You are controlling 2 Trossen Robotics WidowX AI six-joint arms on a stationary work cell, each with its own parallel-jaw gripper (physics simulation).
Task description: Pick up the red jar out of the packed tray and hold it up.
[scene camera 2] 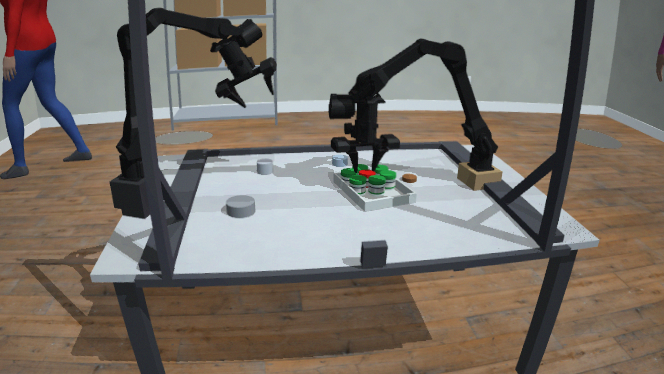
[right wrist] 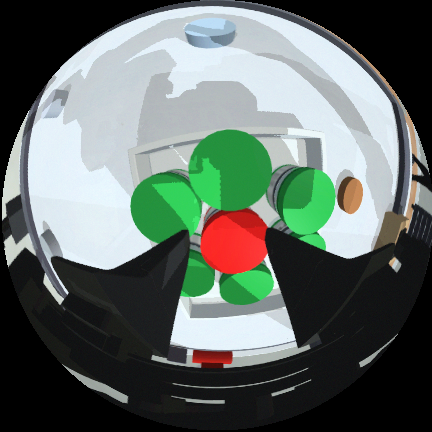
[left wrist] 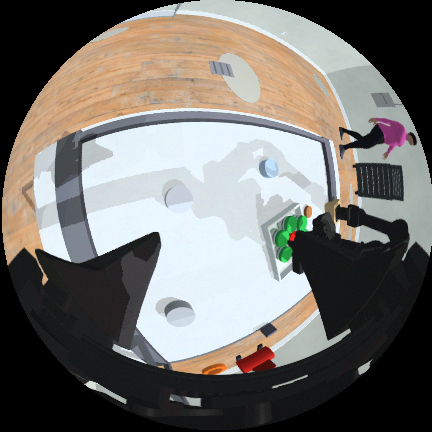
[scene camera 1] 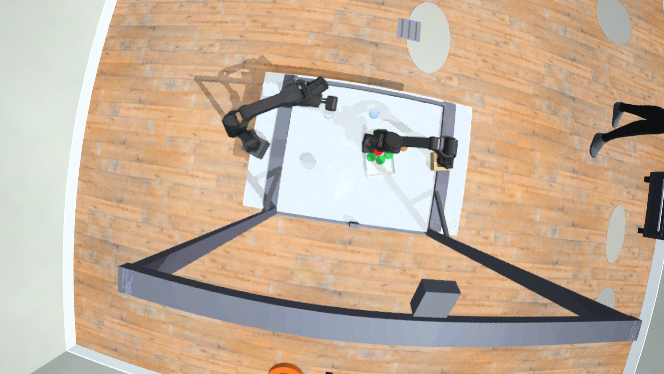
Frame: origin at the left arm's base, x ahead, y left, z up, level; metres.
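Where they show: left gripper, fingertip midpoint: (scene camera 2: 259,100) (left wrist: 229,238) (scene camera 1: 325,104); right gripper, fingertip midpoint: (scene camera 2: 364,171) (right wrist: 227,235) (left wrist: 292,237) (scene camera 1: 377,149); left arm's base at its link origin: (scene camera 2: 134,176) (scene camera 1: 253,144); right arm's base at its link origin: (scene camera 2: 480,167) (right wrist: 398,242) (left wrist: 337,212) (scene camera 1: 442,161).
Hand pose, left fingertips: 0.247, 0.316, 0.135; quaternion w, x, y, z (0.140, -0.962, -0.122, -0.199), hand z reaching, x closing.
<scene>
Things, the pixels of their top centre, and the offset from my left fingertips, as dx, dy, dz.
- red jar at its top centre: (right wrist: 235,249) (scene camera 2: 367,171) (left wrist: 294,239) (scene camera 1: 378,150) +0.328, -0.032, -0.179
- white tray at its top centre: (right wrist: 243,258) (scene camera 2: 373,182) (left wrist: 291,243) (scene camera 1: 380,156) +0.350, -0.051, -0.203
- light blue cylinder at its top centre: (right wrist: 209,25) (left wrist: 271,167) (scene camera 2: 340,157) +0.215, +0.143, -0.207
- brown disc at its top centre: (right wrist: 353,196) (scene camera 2: 409,176) (left wrist: 308,211) +0.445, +0.063, -0.219
- small grey cylinder at its top centre: (left wrist: 179,199) (scene camera 2: 264,161) +0.003, +0.020, -0.196
- dark block at its top centre: (scene camera 2: 374,242) (right wrist: 175,362) (left wrist: 271,333) +0.401, -0.431, -0.174
The red jar (scene camera 1: 378,152) (scene camera 2: 367,173) (left wrist: 292,237) (right wrist: 234,241) stands upright in the white tray (scene camera 2: 385,202) (left wrist: 274,265) (right wrist: 200,311), ringed by several green-lidded jars (scene camera 2: 376,183) (right wrist: 230,170). My right gripper (scene camera 2: 365,170) (right wrist: 227,235) is partly open and empty, pointing straight down at the red lid. In the right wrist view its fingertips show on either side of the red lid; how far down they reach beside the jar is hard to tell. My left gripper (scene camera 2: 258,100) (left wrist: 229,238) is wide open and empty, high above the table's back left part in scene camera 2.
A light blue cylinder (scene camera 2: 339,160) (right wrist: 210,33) stands behind the tray. A brown disc (scene camera 2: 409,178) (right wrist: 350,195) lies right of it. A small grey cylinder (scene camera 2: 264,167) and a wider grey one (scene camera 2: 240,206) stand to the left. A dark block (scene camera 2: 374,253) is at the front edge.
</scene>
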